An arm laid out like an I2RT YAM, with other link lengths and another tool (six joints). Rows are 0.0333 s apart.
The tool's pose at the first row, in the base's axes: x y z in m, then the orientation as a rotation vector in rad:
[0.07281 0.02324 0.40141 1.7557 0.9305 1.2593]
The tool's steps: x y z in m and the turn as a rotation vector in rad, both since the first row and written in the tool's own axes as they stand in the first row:
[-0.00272 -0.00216 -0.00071 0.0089 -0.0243 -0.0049]
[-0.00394 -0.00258 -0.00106 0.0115 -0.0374 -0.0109]
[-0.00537 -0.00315 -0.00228 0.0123 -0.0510 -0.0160]
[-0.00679 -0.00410 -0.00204 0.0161 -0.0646 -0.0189]
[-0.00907 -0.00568 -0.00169 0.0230 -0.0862 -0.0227]
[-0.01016 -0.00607 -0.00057 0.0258 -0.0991 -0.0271]
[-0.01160 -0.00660 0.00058 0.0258 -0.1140 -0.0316]
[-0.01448 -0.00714 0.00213 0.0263 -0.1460 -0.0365]
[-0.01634 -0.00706 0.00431 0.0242 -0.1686 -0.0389]
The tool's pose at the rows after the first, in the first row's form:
[0.07119 0.02190 0.39855 1.7708 0.9273 1.2298]
[0.07051 0.02107 0.39776 1.7749 0.9264 1.2124]
[0.06891 0.02026 0.39695 1.7783 0.9231 1.1955]
[0.06868 0.01938 0.39548 1.7855 0.9204 1.1792]
[0.06826 0.01800 0.39309 1.7978 0.9161 1.1535]
[0.06903 0.01702 0.39206 1.8026 0.9141 1.1371]
[0.06971 0.01579 0.39076 1.8060 0.9088 1.1195]
[0.07043 0.01322 0.38880 1.8166 0.8942 1.0846]
[0.07208 0.01117 0.38765 1.8227 0.8812 1.0612]

